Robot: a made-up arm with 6 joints. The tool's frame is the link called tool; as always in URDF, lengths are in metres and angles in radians. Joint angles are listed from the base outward.
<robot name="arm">
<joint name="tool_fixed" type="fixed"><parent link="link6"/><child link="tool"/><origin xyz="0 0 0" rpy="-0.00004 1.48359 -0.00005"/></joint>
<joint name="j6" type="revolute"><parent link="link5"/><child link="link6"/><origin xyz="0.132 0 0.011"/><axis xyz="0.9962 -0.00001 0.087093"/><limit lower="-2.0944" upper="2.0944"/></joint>
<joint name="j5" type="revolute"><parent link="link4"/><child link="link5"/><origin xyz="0 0 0"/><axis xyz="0.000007 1 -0.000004"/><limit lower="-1.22" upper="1.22"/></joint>
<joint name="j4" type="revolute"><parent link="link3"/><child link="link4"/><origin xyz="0.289 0 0.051"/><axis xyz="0.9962 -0.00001 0.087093"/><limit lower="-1.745" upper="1.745"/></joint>
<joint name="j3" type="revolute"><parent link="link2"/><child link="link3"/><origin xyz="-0.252 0 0.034"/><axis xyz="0.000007 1 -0.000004"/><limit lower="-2.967" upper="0"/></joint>
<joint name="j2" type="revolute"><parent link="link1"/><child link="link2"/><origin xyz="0 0 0"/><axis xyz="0.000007 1 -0.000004"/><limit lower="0" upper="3.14"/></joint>
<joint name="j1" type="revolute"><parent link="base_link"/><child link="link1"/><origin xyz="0 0 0.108"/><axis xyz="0 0 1"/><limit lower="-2.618" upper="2.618"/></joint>
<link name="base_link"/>
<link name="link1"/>
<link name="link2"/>
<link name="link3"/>
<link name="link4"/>
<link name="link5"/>
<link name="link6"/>
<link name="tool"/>
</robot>
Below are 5 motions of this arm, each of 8 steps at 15 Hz.
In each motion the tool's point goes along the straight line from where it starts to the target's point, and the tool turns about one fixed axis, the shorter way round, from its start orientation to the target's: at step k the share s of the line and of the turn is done. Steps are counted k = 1, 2, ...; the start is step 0. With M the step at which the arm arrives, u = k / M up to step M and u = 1 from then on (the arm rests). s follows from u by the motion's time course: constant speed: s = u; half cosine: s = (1 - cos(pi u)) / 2; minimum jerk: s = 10 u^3 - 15 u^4 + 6 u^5.
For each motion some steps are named. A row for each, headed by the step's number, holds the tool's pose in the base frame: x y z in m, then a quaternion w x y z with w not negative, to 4 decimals.
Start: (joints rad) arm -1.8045 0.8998 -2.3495 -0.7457 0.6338 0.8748
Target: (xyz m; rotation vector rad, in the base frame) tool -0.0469 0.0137 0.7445 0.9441 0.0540 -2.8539
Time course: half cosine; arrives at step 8
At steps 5, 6, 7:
5: -0.0425 0.0386 0.7382 0.2549 0.3297 0.0014 -0.9090
6: -0.0448 0.0255 0.7415 0.1572 0.3226 0.0101 -0.9334
7: -0.0464 0.0168 0.7437 0.0909 0.3160 0.0159 -0.9443

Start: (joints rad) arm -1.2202 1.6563 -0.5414 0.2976 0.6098 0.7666
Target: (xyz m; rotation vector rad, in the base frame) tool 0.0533 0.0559 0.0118 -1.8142 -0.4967 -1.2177
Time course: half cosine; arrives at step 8
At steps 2, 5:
2: 0.0908 -0.1632 -0.0079 0.0807 -0.8954 -0.4107 -0.1521
5: 0.0669 -0.0233 0.0047 0.3176 -0.8198 -0.2872 -0.3802

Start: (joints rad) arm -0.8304 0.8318 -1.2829 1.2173 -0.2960 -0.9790
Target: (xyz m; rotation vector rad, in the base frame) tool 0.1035 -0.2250 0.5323 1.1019 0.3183 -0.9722
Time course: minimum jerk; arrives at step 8
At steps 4, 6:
4: 0.1045 -0.1967 0.5489 0.7870 0.4194 0.2351 -0.3867
6: 0.1037 -0.2191 0.5357 0.7435 0.4845 0.1636 -0.4309

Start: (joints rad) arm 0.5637 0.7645 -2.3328 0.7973 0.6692 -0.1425
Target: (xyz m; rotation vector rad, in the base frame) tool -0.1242 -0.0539 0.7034 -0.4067 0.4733 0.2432
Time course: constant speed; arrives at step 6
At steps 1, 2, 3, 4, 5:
1: -0.1596 -0.0385 0.7040 0.8260 -0.2246 0.2082 0.4732
2: -0.1526 -0.0416 0.7039 0.8598 -0.2221 0.2155 0.4062
3: -0.1455 -0.0447 0.7038 0.8886 -0.2183 0.2216 0.3370
4: -0.1384 -0.0478 0.7037 0.9125 -0.2132 0.2265 0.2658
5: -0.1313 -0.0508 0.7035 0.9311 -0.2070 0.2300 0.1931

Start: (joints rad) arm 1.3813 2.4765 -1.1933 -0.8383 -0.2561 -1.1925
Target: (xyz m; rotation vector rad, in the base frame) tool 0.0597 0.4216 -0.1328 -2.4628 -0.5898 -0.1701
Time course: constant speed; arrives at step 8
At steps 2, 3, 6, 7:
2: 0.0558 0.4165 -0.1361 0.2879 -0.9431 -0.1657 -0.0140
3: 0.0565 0.4174 -0.1355 0.2896 -0.9407 -0.1752 -0.0224
6: 0.0584 0.4199 -0.1339 0.2943 -0.9326 -0.2033 -0.0474
7: 0.0591 0.4208 -0.1333 0.2957 -0.9296 -0.2126 -0.0557

